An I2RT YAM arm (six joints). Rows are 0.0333 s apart.
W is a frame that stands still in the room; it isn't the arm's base.
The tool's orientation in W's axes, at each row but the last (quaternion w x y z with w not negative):
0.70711 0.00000 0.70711 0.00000
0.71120 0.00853 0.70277 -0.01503
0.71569 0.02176 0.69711 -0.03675
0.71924 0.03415 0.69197 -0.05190
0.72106 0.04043 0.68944 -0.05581
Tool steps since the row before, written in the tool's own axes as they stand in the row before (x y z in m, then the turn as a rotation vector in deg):
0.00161 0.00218 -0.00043 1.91 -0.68 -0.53
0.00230 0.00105 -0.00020 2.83 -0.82 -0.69
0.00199 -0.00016 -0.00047 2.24 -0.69 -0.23
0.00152 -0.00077 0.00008 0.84 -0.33 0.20
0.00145 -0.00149 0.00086 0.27 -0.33 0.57
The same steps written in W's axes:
-0.00043 0.00218 -0.00161 -0.53 -0.68 -1.91
-0.00014 0.00103 -0.00231 -0.68 -0.82 -2.83
-0.00043 -0.00017 -0.00200 -0.23 -0.72 -2.23
0.00004 -0.00082 -0.00150 0.19 -0.37 -0.82
0.00071 -0.00163 -0.00138 0.53 -0.41 -0.24

